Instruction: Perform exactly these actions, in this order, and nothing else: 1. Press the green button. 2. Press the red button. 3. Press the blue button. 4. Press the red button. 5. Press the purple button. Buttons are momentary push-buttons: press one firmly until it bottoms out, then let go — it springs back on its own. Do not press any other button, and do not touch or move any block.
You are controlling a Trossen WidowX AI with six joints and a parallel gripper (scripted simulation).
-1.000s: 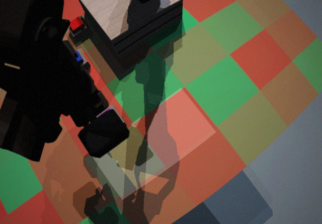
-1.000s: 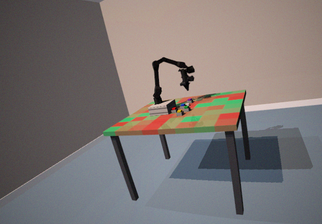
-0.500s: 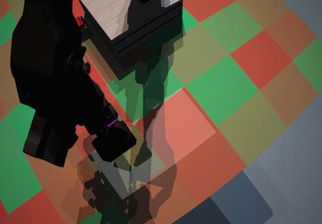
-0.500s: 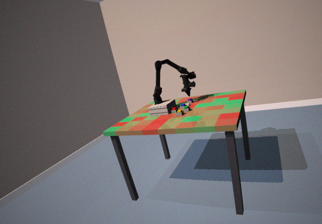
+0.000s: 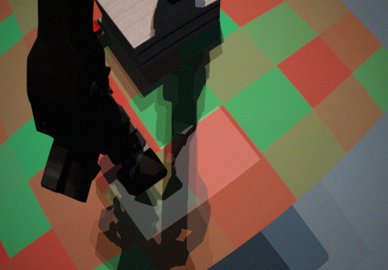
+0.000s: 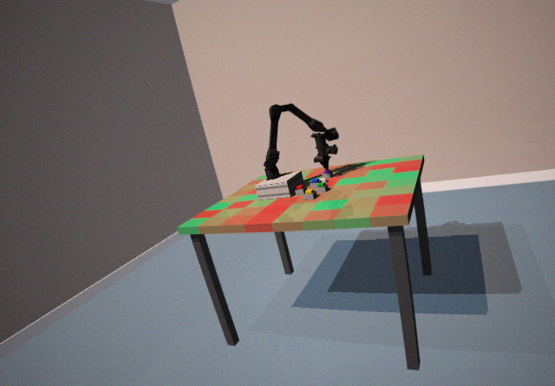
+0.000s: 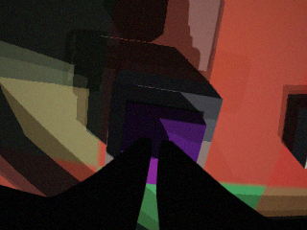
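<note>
Now: the purple button 1 cm below my gripper tip. Round my gripper tip: blue button: 17 cm to the right, 1 cm below, 1 cm behind; then green button: 26 cm to the right, 6 cm ahead, 1 cm below; then white-grey block: 10 cm to the right, 3 cm below, 1 cm ahead.
</note>
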